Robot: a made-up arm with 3 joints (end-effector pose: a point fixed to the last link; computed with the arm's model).
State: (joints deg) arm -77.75 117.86 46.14
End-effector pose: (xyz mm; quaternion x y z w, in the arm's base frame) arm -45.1 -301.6 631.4 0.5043 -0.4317 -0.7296 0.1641
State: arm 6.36 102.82 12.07
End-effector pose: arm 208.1 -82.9 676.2 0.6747 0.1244 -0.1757 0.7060
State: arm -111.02 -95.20 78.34
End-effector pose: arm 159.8 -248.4 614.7 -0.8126 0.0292 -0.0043 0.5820
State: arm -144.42 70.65 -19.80
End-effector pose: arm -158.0 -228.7 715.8 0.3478 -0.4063 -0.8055 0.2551
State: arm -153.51 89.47 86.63
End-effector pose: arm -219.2 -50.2 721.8 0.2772 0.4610 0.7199 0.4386
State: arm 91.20 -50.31 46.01
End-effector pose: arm -219.3 64.1 740.2 0.1218 -0.6634 0.6244 0.3940
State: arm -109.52 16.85 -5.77
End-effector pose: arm -6.2 -296.2 745.3 0.0275 -0.0622 -0.8417 0.5356
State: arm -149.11 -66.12 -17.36
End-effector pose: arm -102.3 -283.6 663.3 -0.2576 0.5408 -0.7792 0.1845
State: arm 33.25 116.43 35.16
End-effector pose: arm 198.2 -12.5 638.9 0.6588 0.2207 -0.2006 0.6907
